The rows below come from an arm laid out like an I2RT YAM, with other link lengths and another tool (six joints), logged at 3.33 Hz.
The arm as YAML. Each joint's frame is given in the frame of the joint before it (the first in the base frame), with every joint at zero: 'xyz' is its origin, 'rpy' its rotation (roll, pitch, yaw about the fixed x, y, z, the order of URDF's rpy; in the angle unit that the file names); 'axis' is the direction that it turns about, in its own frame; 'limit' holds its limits. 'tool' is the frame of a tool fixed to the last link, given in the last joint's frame.
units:
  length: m
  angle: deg
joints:
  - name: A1
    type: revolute
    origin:
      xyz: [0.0, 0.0, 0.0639]
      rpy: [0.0, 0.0, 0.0]
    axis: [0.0, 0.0, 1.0]
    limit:
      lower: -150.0
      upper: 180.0
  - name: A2
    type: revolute
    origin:
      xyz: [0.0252, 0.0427, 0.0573]
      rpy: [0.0, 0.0, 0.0]
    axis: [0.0, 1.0, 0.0]
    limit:
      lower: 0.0
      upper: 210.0
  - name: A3
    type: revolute
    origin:
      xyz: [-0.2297, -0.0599, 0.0]
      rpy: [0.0, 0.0, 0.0]
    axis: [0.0, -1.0, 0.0]
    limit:
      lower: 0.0
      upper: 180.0
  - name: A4
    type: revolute
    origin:
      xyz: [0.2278, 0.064, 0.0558]
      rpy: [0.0, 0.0, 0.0]
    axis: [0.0, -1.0, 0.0]
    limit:
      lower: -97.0
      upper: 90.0
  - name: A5
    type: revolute
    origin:
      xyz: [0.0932, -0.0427, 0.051]
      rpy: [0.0, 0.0, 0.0]
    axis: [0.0, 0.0, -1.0]
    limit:
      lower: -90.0
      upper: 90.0
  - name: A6
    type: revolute
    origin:
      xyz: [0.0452, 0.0, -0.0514]
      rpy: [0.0, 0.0, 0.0]
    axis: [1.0, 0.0, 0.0]
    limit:
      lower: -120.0
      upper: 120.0
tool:
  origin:
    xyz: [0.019, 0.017, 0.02]
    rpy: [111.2, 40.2, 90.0]
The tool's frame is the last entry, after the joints.
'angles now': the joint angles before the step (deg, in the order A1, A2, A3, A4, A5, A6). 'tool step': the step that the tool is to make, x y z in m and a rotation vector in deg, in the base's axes. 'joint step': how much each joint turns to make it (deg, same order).
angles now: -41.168 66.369 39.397 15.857 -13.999 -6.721
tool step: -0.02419 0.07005 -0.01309 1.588 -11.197 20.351
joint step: 5.617 -12.218 -17.027 15.301 -15.520 7.104
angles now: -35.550 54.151 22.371 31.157 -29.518 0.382
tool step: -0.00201 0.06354 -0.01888 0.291 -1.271 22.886
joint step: 10.688 -1.659 -6.622 6.581 -12.196 1.137
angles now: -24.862 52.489 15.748 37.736 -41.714 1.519
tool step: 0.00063 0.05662 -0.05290 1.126 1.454 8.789
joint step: 14.577 13.158 -9.923 21.834 5.790 0.765
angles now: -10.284 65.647 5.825 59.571 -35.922 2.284
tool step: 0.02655 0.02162 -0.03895 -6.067 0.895 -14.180
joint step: 10.340 24.149 1.179 20.194 24.700 -5.901
